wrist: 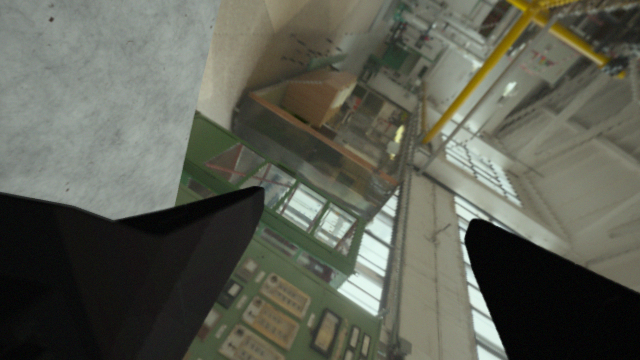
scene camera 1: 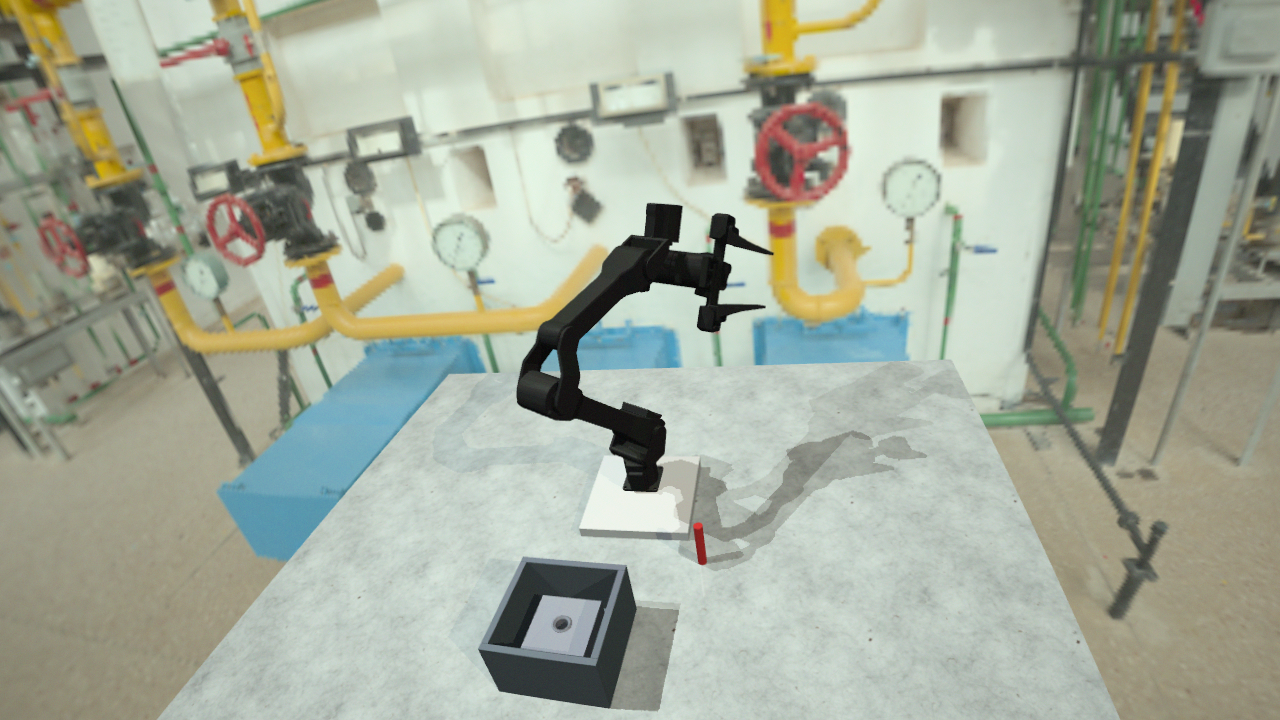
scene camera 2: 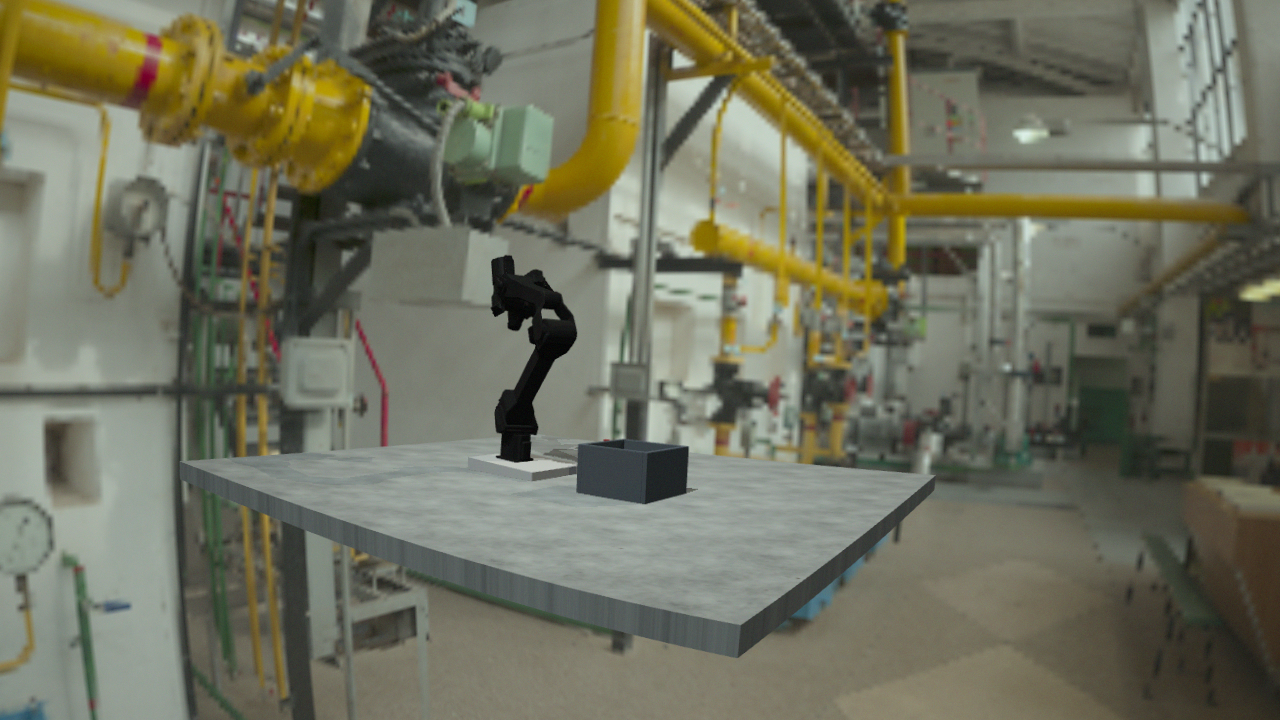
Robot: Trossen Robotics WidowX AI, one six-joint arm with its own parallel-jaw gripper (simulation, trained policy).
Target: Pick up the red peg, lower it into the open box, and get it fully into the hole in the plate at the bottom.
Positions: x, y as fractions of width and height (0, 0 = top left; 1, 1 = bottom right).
A light grey plate shows in scene camera 1 (0.44, 0.87); in the wrist view it is out of frame, in scene camera 2 it is hidden by a dark box.
